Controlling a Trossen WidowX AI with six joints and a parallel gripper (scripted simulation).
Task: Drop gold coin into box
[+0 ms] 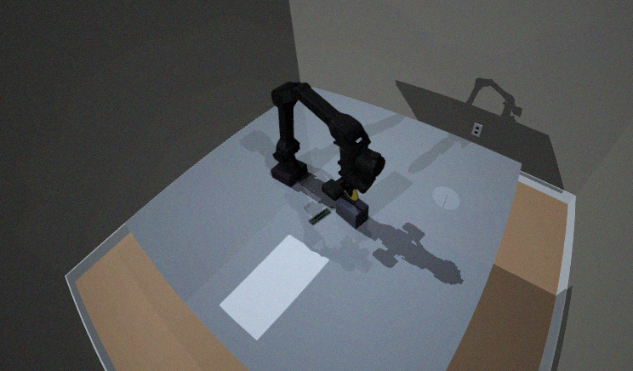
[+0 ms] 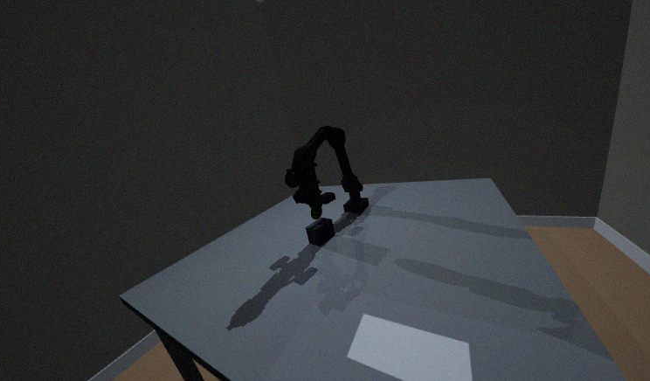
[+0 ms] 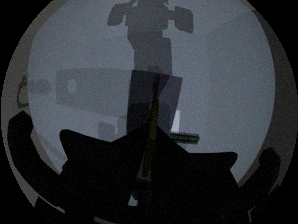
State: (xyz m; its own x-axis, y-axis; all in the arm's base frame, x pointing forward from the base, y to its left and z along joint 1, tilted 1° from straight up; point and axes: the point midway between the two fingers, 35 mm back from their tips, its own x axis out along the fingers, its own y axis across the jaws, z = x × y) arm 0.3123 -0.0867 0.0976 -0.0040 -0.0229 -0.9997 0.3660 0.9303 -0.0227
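Now: the gold coin 2 cm above my gripper tip.
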